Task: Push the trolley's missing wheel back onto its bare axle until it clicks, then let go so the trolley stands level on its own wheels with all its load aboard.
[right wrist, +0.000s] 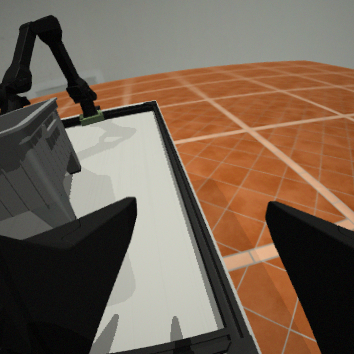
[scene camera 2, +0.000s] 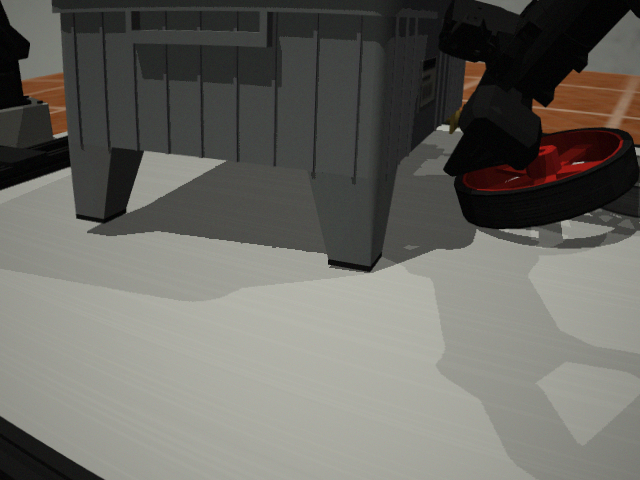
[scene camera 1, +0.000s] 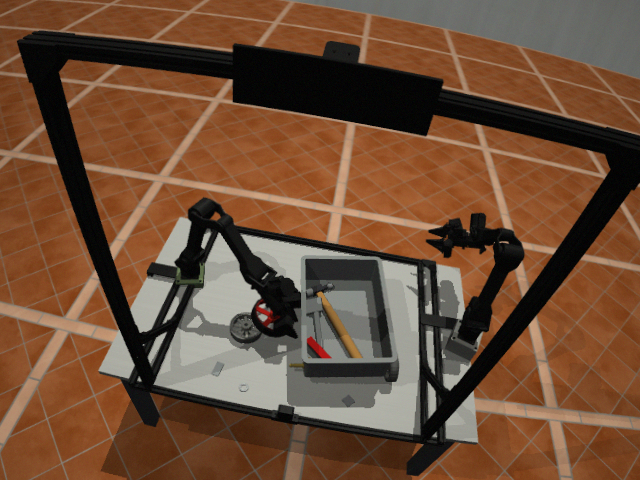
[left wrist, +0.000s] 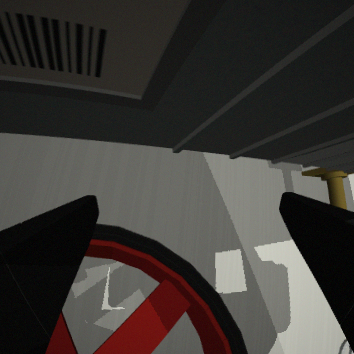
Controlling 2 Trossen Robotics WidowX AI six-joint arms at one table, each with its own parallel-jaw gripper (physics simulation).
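Places are measured from the left arm's base along level axes (x down, y right, z back), in millimetres.
Pixels of known places: left gripper, fingertip midpoint: (scene camera 2: 457,144) (scene camera 1: 296,329) (left wrist: 190,202); right gripper, fingertip midpoint: (right wrist: 201,207) (scene camera 1: 427,235); left arm's base, link origin: (right wrist: 90,113) (scene camera 1: 190,272); right arm's base, link origin: (scene camera 2: 3,105) (scene camera 1: 467,334).
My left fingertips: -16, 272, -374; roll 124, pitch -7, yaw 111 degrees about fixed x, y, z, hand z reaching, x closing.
Observation:
For each thing: its top centre in the pictures, then the offset to it from my left fingertips, as dx, dy, dz. "spot": a spot on its surface instead.
- grey trolley, surface spot: (scene camera 2: 206,103) spot: -67, -187, -160
- wooden-handled tool, top centre: (scene camera 1: 339,319) -54, +4, -139
- red piece, top centre: (scene camera 1: 320,351) -45, +112, -61
- red-spoked black wheel, top centre: (scene camera 2: 548,129) (scene camera 1: 273,310) -31, -61, +76
- grey spoked wheel, top centre: (scene camera 1: 246,324) -1, -27, +169
- fitted wheel, surface spot: (scene camera 1: 392,370) spot: -49, +200, -276
- small flat plate, top centre: (scene camera 1: 217,368) +41, +112, +263
- ring, top centre: (scene camera 1: 243,386) +41, +180, +181
- dark square, surface spot: (scene camera 1: 348,400) spot: +41, +247, -142
The grey trolley (scene camera 1: 388,310) (scene camera 2: 206,103) (right wrist: 30,172) stands on the table with tools inside: a wooden-handled tool (scene camera 1: 338,325), a grey hammer (scene camera 1: 316,322) and a red piece (scene camera 1: 317,347). Its bare brass axle (scene camera 1: 296,365) (scene camera 2: 454,121) (left wrist: 337,191) sticks out at a lower front corner. The red-spoked black wheel (scene camera 1: 262,314) (scene camera 2: 547,207) (left wrist: 145,320) lies tilted beside the trolley, off the axle. My left gripper (scene camera 1: 297,316) (left wrist: 190,202) is open low beside the trolley wall, over part of the wheel, holding nothing. My right gripper (scene camera 1: 428,236) (right wrist: 201,207) is open and empty, raised at the right.
A grey spoked wheel (scene camera 1: 245,327) lies left of the red one, partly under its edge in scene camera 1. A fitted wheel (scene camera 1: 392,370) shows at the trolley's right front corner. A small flat plate (scene camera 1: 218,368), a ring (scene camera 1: 243,387) and a dark square (scene camera 1: 348,400) lie near the front edge.

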